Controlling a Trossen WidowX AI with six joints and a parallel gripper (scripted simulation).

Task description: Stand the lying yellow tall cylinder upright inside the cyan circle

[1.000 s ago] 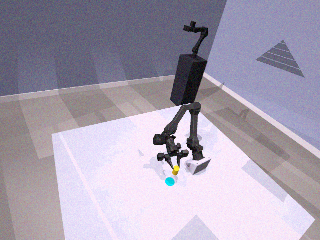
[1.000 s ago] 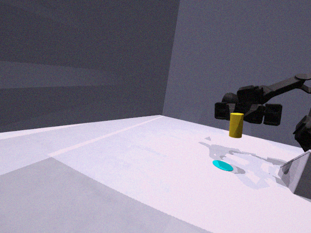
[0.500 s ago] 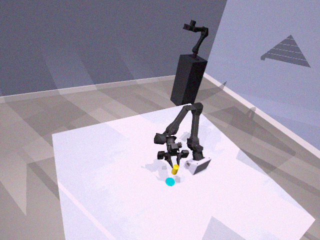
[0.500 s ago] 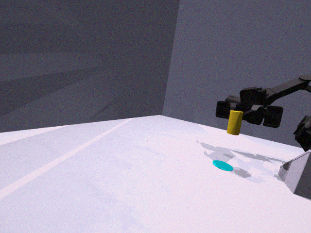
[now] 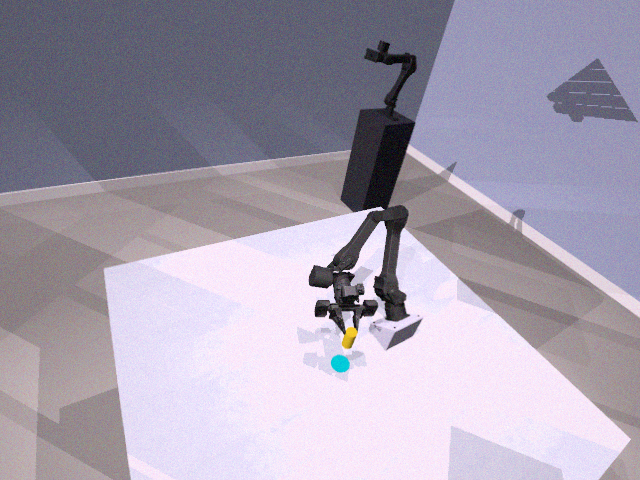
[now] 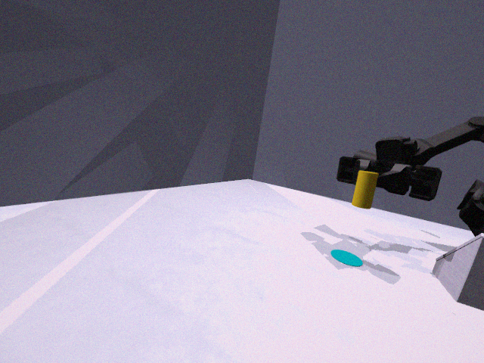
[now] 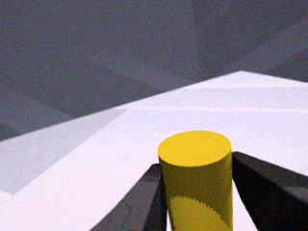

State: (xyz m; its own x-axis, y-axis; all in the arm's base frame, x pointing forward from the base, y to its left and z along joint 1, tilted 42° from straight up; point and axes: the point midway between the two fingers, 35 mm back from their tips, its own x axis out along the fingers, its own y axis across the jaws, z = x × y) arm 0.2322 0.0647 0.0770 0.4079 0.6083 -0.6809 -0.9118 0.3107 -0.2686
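Now: gripper tip 16 cm above the cyan circle. The rest, counted from my gripper tip: yellow cylinder: 2 cm below.
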